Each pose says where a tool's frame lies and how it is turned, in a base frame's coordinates. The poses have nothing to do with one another.
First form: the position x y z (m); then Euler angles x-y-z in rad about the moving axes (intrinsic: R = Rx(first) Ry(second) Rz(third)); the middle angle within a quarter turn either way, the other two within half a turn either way.
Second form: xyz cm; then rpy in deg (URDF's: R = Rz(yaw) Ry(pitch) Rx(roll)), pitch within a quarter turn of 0, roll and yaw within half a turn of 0. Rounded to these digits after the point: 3 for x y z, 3 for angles.
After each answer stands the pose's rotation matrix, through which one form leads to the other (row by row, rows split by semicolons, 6 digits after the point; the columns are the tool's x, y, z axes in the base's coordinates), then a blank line. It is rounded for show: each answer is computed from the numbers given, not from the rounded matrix.
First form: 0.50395 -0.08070 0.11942 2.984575 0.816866 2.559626
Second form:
50.395 -8.070 11.942 -142.095 31.034 -131.863
-0.571828 -0.376253 0.729004; -0.638137 0.762446 -0.107039; -0.515553 -0.526412 -0.676088

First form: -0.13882 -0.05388 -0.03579 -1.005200 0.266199 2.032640
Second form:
-13.882 -5.388 -3.579 44.178 43.868 126.606
-0.429904 -0.863700 0.263066; 0.578739 -0.039975 0.814532; -0.692996 0.502418 0.517043

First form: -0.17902 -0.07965 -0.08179 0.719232 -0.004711 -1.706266
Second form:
-17.902 -7.965 -8.179 -6.481 40.787 -100.275
-0.135054 0.990827 -0.004711; -0.745000 -0.104679 -0.658800; -0.653250 -0.085464 0.752304

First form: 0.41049 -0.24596 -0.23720 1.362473 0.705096 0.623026
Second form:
41.049 -24.596 -23.720 79.770 -27.518 45.784
0.618467 -0.444360 0.648107; 0.635637 -0.202029 -0.745084; 0.462022 0.872770 0.157503

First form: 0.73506 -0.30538 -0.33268 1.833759 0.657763 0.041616
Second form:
73.506 -30.538 -33.268 102.117 -11.476 36.215
0.790677 -0.032924 0.611348; 0.579007 -0.284278 -0.764158; 0.198952 0.958177 -0.205709

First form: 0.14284 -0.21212 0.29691 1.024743 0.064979 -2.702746
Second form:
14.284 -21.212 29.691 -56.667 19.426 -163.307
-0.903332 0.423999 0.064933; -0.270889 -0.446531 -0.852777; -0.332582 -0.787931 0.518223

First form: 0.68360 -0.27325 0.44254 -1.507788 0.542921 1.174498
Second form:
68.360 -27.325 44.254 -81.370 68.943 -23.096
0.330500 -0.789844 0.516639; -0.140944 0.499957 0.854504; -0.933223 -0.355230 0.053912

